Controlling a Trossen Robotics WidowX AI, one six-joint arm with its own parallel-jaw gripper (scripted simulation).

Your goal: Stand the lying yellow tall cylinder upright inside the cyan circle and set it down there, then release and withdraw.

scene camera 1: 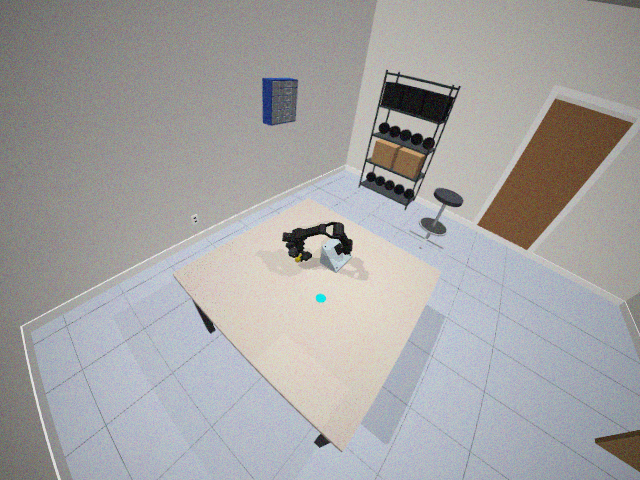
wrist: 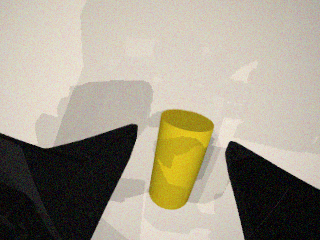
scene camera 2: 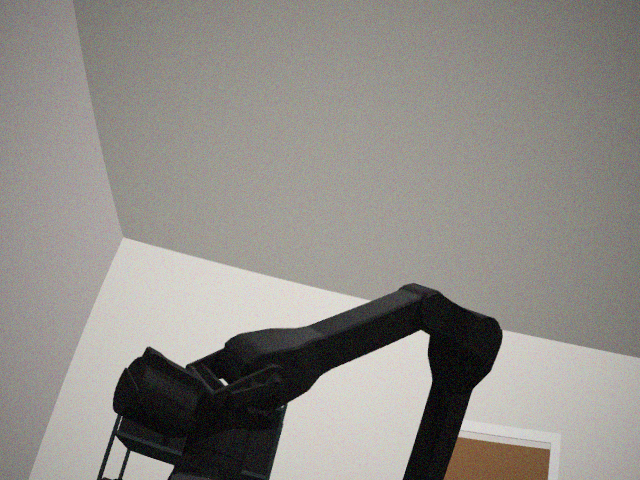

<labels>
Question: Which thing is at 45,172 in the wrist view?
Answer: My gripper.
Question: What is my gripper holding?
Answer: Nothing.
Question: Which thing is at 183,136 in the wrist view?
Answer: A yellow tall cylinder.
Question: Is my gripper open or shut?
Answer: Open.
</labels>
